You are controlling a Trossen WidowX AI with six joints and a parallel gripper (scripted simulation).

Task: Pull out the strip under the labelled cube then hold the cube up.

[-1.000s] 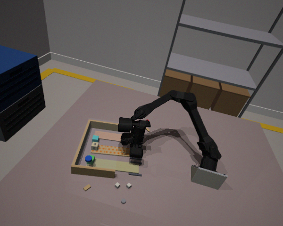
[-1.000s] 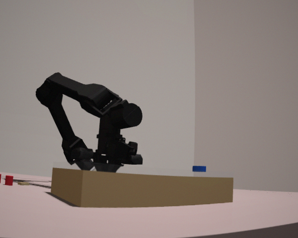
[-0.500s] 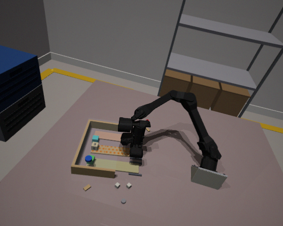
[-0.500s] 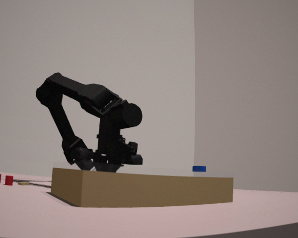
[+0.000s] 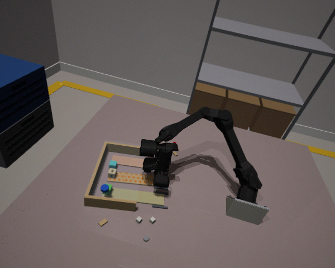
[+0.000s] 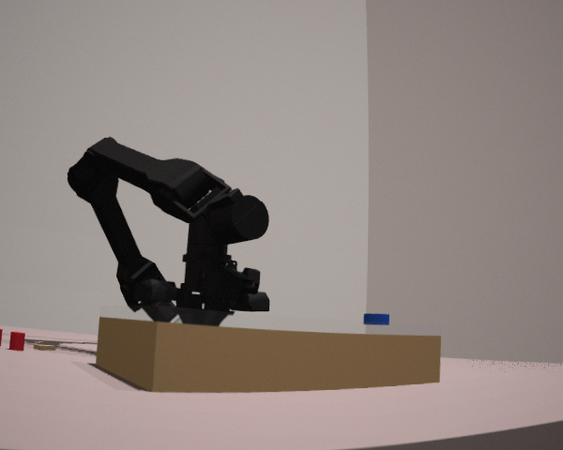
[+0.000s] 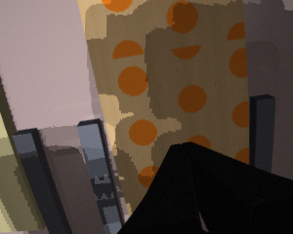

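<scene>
My gripper tip is 100 mm short of the dotted strip and 10 mm to the right of it. Round my gripper tip: labelled cube 200 mm ahead, 20 mm to the left, 20 mm above; then grey disc 270 mm to the left; then blue disc 190 mm ahead, 150 mm to the left, 60 mm above.
</scene>
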